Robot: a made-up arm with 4 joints. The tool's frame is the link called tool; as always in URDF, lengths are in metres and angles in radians. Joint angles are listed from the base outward.
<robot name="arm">
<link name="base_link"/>
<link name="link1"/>
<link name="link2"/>
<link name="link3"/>
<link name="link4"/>
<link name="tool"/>
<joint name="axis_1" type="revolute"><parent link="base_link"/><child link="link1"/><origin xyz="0 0 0.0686" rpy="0 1.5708 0"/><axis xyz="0 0 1"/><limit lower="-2.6" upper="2.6"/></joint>
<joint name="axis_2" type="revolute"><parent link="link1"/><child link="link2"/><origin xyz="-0.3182 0.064 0.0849" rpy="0 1.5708 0"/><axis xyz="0 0 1"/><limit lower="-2.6" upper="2.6"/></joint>
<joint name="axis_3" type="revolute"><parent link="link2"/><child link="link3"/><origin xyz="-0.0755 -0.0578 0.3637" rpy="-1.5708 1.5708 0"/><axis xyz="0 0 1"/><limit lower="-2.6" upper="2.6"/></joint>
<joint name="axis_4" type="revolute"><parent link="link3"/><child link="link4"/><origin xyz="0.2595 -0.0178 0.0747" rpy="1.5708 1.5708 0"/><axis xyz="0 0 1"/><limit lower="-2.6" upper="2.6"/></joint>
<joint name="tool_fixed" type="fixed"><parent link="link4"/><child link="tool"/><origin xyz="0.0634 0.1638 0.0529" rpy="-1.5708 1.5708 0"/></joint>
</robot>
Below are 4 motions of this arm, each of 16 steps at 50 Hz.
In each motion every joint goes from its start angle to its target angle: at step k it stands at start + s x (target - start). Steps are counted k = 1, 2, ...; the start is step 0. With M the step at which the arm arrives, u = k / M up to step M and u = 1 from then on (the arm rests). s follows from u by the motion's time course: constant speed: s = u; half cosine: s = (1 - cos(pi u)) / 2; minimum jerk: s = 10 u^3 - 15 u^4 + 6 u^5.
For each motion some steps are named. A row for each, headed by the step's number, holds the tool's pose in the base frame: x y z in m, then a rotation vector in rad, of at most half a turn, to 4 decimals.
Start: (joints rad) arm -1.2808 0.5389 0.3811 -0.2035
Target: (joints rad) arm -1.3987 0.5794 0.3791 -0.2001
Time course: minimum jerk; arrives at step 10
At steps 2, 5, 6, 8, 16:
2: 0.1828 0.3204 0.2516 -0.9416 -0.0931 -0.6702
5: 0.1799 0.3293 0.2360 -0.9882 -0.1245 -0.6825
6: 0.1788 0.3328 0.2294 -1.0073 -0.1377 -0.6873
8: 0.1771 0.3376 0.2200 -1.0345 -0.1567 -0.6939
16: 0.1767 0.3386 0.2178 -1.0405 -0.1610 -0.6953

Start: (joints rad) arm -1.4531 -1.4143 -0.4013 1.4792
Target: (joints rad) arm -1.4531 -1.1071 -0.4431 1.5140
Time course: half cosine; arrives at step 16
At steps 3, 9, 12, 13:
3: -0.1088 0.2320 0.1208 -2.0503 -0.4559 1.7403
9: -0.1232 0.2284 0.0928 -2.1928 -0.5206 1.5682
12: -0.1290 0.2267 0.0778 -2.2606 -0.5521 1.4789
13: -0.1302 0.2263 0.0741 -2.2768 -0.5596 1.4568

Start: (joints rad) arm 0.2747 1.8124 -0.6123 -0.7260
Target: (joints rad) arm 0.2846 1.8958 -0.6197 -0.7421
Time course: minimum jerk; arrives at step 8
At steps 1, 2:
1: -0.0075 0.2078 0.3266 0.1688 -0.7997 -1.5813
2: -0.0061 0.2083 0.3267 0.1656 -0.8003 -1.5874

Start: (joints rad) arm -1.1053 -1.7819 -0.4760 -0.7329
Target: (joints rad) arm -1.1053 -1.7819 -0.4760 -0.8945
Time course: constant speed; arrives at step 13
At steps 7, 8, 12, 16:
7: 0.2563 0.1711 0.1977 0.2166 1.2260 1.2671
8: 0.2569 0.1700 0.1960 0.2256 1.2342 1.2597
12: 0.2590 0.1654 0.1888 0.2617 1.2665 1.2300
16: 0.2594 0.1642 0.1871 0.2707 1.2745 1.2224

